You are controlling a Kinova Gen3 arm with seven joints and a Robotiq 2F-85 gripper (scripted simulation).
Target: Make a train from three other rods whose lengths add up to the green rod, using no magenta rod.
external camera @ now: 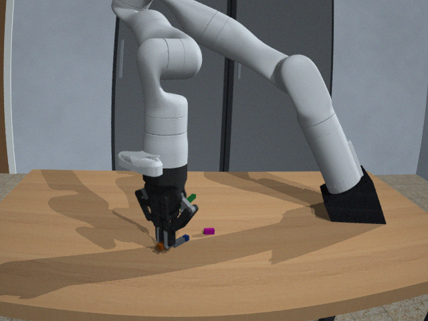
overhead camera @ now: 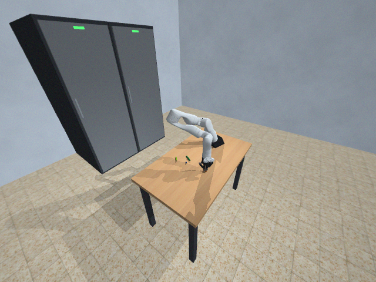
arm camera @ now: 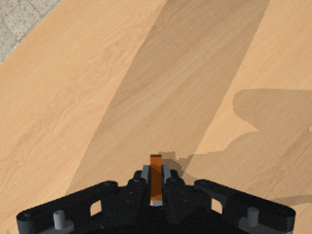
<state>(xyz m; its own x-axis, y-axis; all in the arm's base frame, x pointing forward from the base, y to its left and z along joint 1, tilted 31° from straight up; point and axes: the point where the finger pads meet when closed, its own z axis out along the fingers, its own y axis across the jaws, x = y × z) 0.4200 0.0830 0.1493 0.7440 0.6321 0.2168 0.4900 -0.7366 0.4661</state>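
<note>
The orange rod lies 20 mm below my hand. From my hand the other things lie so: grey rod (30 mm behind, 20 mm to the right, 30 mm below); green rod (110 mm behind, 210 mm to the right, 30 mm below); magenta rod (100 mm behind, 50 mm to the right, 30 mm below).
</note>
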